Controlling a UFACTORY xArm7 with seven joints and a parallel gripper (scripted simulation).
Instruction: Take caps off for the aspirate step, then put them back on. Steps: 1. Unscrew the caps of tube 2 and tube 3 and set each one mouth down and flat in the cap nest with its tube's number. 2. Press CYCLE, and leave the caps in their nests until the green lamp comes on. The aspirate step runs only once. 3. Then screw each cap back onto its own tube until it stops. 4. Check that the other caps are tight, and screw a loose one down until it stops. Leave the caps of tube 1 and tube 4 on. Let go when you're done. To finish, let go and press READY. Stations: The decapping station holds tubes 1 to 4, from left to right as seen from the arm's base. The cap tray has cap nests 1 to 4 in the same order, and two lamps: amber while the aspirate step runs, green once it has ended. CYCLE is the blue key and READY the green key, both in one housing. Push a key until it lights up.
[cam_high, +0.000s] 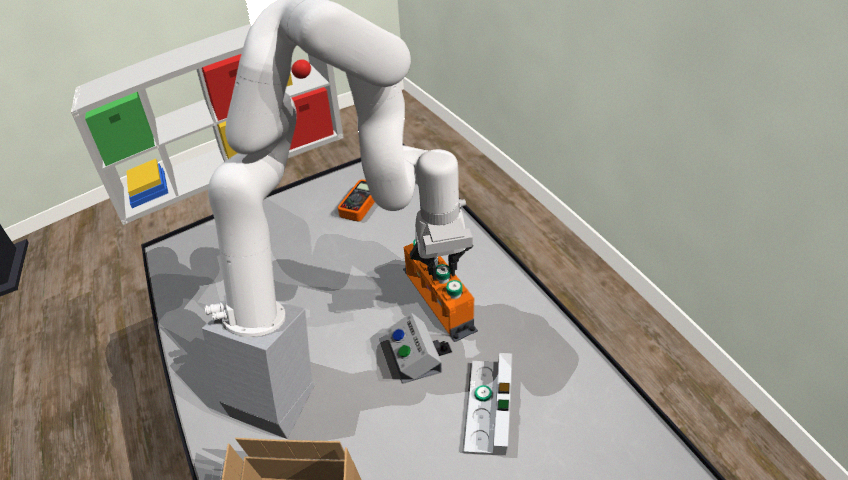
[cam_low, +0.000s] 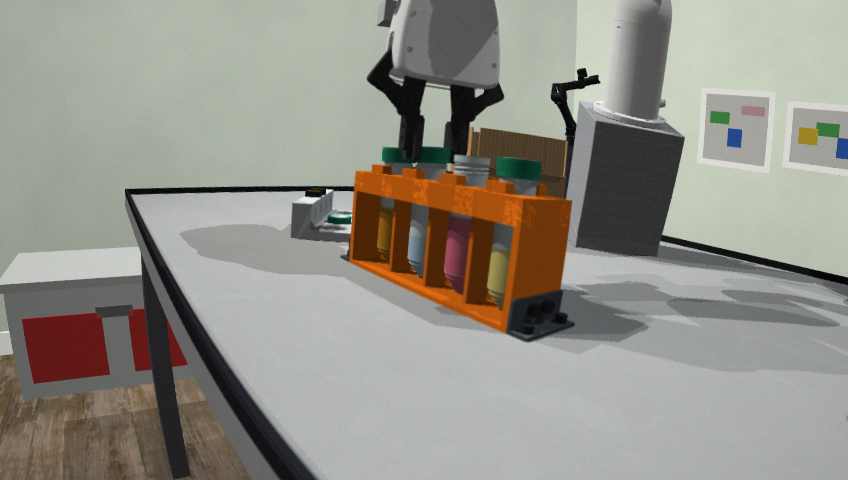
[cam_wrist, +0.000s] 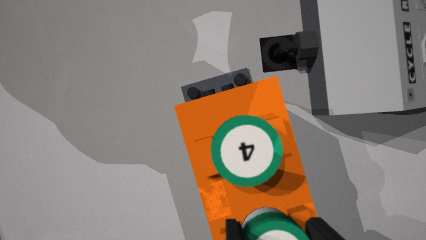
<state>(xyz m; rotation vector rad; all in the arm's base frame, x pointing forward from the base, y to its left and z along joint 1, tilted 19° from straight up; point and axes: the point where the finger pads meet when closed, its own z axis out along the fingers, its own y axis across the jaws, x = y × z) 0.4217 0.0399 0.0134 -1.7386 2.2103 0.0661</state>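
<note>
My gripper is now 1 cm above the cap 3. From my hand the other things lie so: cap 4: 5 cm to the right, 2 cm below; tube 3 threaded neck: 2 cm below; cap 1: 1 cm behind, 10 cm to the left, 2 cm below.
</note>
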